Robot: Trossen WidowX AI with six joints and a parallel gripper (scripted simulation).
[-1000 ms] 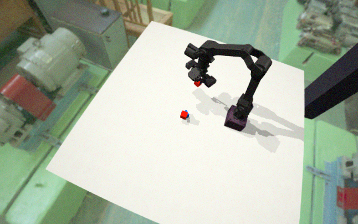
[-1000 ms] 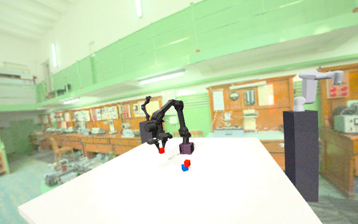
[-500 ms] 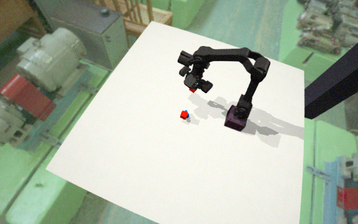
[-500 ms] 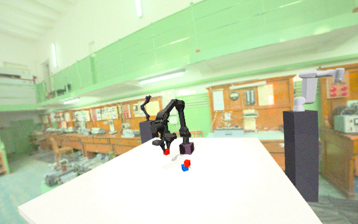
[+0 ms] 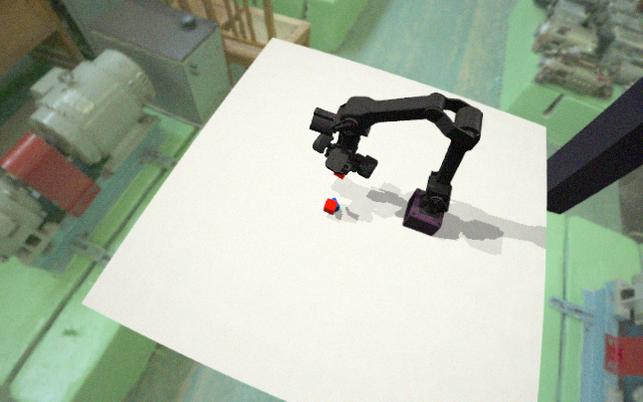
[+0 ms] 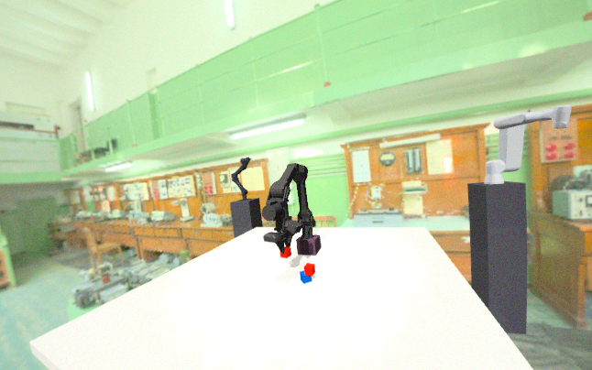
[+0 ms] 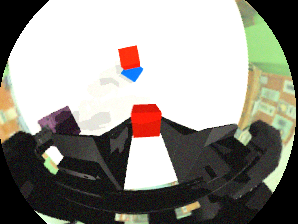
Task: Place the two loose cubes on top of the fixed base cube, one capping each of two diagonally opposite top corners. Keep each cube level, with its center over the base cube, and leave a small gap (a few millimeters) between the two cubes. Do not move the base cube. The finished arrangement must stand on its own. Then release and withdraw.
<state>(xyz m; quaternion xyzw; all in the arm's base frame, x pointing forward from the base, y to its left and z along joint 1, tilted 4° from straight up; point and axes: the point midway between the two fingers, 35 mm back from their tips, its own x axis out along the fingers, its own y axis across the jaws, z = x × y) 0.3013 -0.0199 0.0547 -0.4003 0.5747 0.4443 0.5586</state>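
Right now my gripper tip is 10 cm above the blue cube and 7 cm to the right of it. The rest, counted from my gripper tip: red cube (right at my gripper tip).
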